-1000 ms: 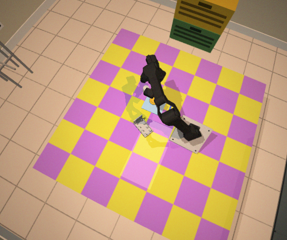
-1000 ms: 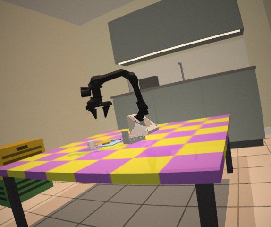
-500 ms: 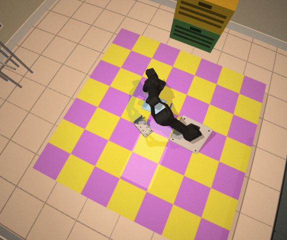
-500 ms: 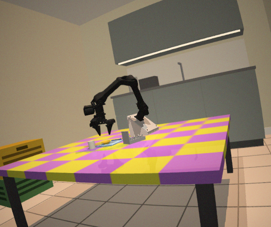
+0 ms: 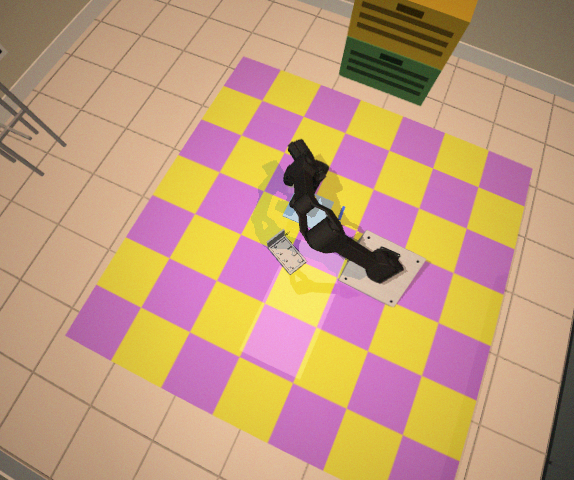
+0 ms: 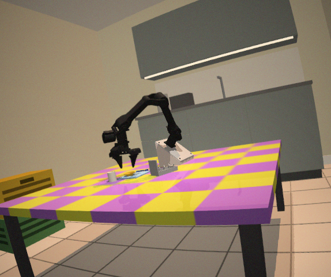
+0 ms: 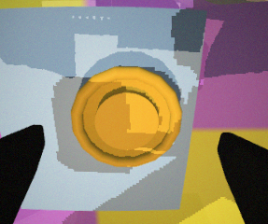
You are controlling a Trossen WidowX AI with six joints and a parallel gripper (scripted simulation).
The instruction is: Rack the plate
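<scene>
Right now the yellow plate is 10 mm behind my gripper tip and 30 mm below it. From my gripper tip the other things lie so: blue spoon (140 mm behind, 10 mm to the left, 50 mm below); then beige cup (80 mm ahead, 50 mm to the right, 20 mm below); then light blue mat (20 mm behind, 20 mm to the left, 50 mm below).
</scene>
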